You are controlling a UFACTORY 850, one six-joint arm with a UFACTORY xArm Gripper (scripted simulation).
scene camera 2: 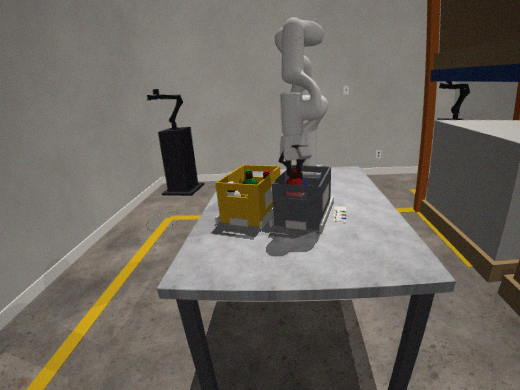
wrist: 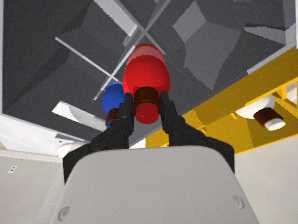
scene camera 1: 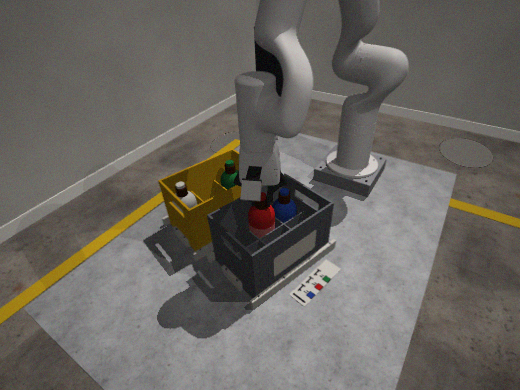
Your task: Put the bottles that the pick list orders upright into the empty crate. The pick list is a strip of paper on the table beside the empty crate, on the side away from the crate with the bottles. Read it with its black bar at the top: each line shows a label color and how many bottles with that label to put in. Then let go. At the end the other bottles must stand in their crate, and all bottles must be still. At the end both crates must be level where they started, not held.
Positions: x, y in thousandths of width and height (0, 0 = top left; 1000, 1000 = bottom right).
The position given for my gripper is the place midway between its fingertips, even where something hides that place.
my gripper: scene camera 2 566, 450; wrist 492, 449; scene camera 1 503, 522
dark grey crate: scene camera 2 597, 532; wrist 686, 243; scene camera 1 509, 671
